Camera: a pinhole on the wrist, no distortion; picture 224 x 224 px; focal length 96.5 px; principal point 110.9 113.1 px. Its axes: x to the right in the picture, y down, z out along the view. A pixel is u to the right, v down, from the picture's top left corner.
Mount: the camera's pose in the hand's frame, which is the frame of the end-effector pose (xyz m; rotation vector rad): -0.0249 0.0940 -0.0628 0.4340 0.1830 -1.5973
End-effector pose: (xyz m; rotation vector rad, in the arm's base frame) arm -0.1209 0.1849 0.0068 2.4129 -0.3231 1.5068
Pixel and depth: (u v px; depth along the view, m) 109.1 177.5 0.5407
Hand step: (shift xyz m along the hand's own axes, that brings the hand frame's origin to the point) 0.2424 -0.1286 0.4864
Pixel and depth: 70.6 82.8 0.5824
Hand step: -0.2960 0.1152 0.5354
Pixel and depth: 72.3 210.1 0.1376
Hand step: 0.0900 0.0820 0.1038
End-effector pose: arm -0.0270 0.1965 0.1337 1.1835 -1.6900 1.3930
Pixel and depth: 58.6 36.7 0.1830
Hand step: -0.1958 0.1288 0.1213
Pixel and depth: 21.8 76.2 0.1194
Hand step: -0.0873 0.1548 0.0818
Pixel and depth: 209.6 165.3 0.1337
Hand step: 0.0217 -0.0883 0.0172
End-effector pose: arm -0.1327 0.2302 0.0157 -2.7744 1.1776 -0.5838
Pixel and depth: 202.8 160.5 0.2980
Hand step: 0.0649 -0.2917 0.1215
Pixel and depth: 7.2 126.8 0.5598
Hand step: -0.0264 0.4333 0.6898
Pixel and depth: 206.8 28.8 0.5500
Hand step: -0.6000 -0.5779 0.1605
